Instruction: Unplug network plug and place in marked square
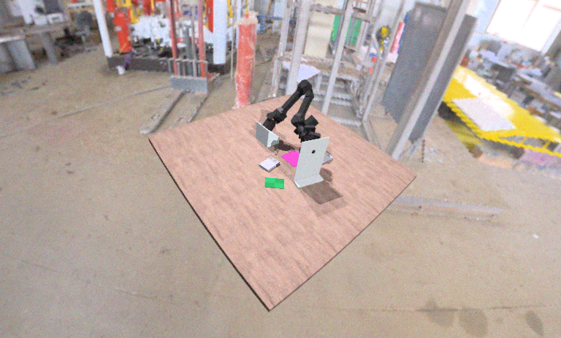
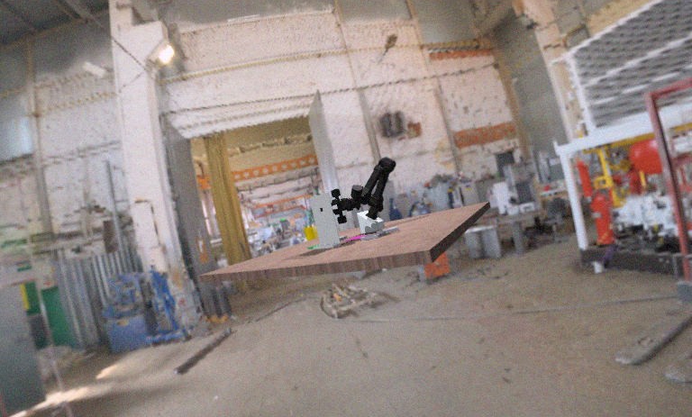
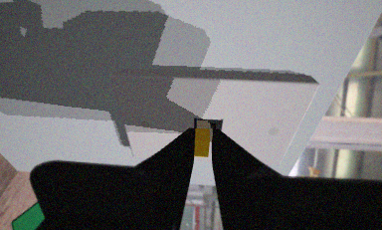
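My gripper tip is now right at the yellow plug. Round my gripper tip: green patch 19 cm below, 17 cm to the right, 8 cm behind; magenta marked square 19 cm below, 14 cm behind, 8 cm to the left; light-grey panel 7 cm below, 2 cm ahead, 1 cm to the right.
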